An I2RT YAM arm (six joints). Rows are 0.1 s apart.
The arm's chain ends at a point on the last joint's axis. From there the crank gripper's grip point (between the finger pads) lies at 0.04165 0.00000 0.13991 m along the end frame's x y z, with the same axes.
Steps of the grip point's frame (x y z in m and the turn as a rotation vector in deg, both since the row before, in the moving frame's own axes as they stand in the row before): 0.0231 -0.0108 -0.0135 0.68 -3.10 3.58; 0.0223 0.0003 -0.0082 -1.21 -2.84 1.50; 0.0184 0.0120 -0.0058 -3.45 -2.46 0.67; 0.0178 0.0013 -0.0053 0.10 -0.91 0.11; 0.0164 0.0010 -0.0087 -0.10 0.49 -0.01; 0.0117 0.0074 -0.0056 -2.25 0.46 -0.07; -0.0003 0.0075 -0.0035 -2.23 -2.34 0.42
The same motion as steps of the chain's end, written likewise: 0.0308 -0.0115 -0.0156 0.68 -3.10 3.58; 0.0293 -0.0037 -0.0100 -1.21 -2.84 1.50; 0.0245 0.0031 -0.0072 -3.45 -2.46 0.67; 0.0200 0.0015 -0.0059 0.10 -0.91 0.11; 0.0152 0.0008 -0.0083 -0.10 0.49 -0.01; 0.0106 0.0020 -0.0052 -2.25 0.46 -0.07; 0.0055 0.0017 -0.0050 -2.23 -2.34 0.42
